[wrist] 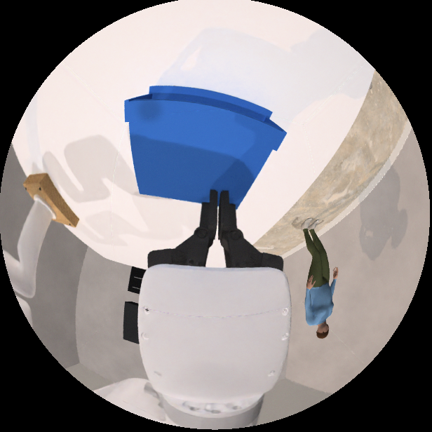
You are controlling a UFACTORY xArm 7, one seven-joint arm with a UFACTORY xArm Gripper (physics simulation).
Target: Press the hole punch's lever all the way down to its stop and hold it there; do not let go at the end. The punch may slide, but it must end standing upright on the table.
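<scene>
The blue hole punch (200, 145) stands on the white table in the upper middle of the wrist view, its broad lever face turned up towards the camera. A narrow step of its blue body shows along the far edge. My gripper (217, 199) is shut, with nothing between its fingers. Its black fingertips overlap the near edge of the blue lever, right of that edge's middle, and look to be at or on it. The exact contact and the gap beneath the lever are hidden.
A wooden block (52, 200) is at the left table edge, beside a white curved arm-like part (35, 245). Dark boxes (131, 322) are beyond the table's near edge. A person (319, 300) in a blue top stands at the right, past a tan stone-like strip (345, 160).
</scene>
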